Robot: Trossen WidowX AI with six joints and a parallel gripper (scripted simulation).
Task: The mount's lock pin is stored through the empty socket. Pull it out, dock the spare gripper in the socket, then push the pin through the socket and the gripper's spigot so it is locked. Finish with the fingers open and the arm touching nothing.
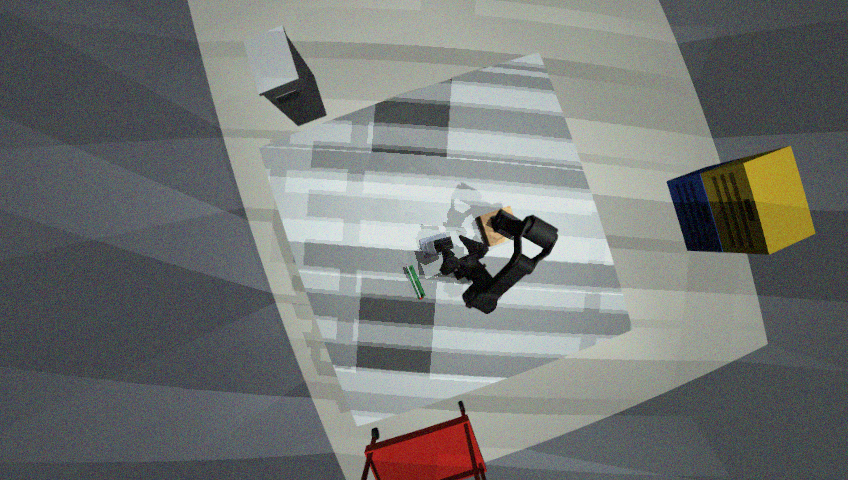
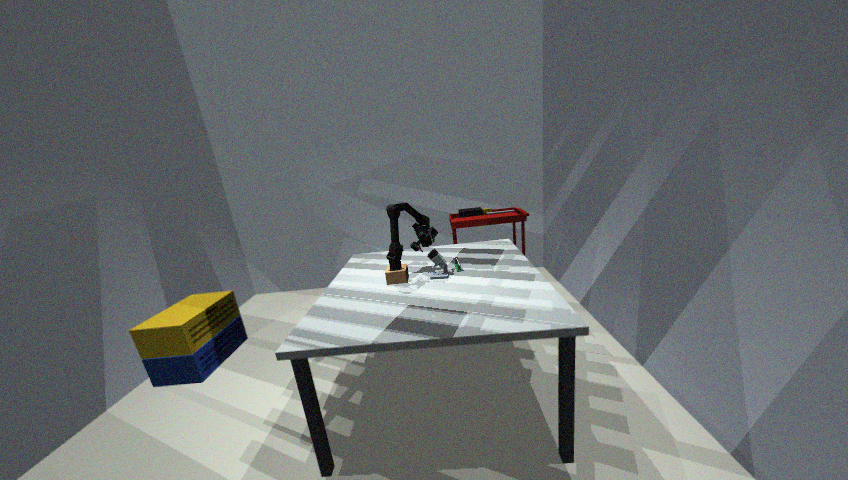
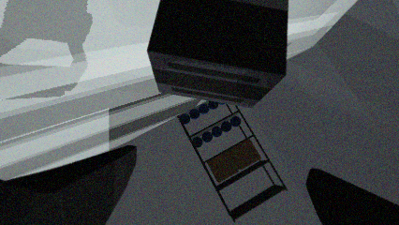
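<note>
The green part lies 16 cm ahead of my gripper tip, 14 cm to the left of it and 17 cm below it. Round my gripper tip: spare gripper 4 cm ahead, 2 cm to the left, 8 cm below; then grey mount 6 cm ahead, 2 cm to the left, 15 cm below.
</note>
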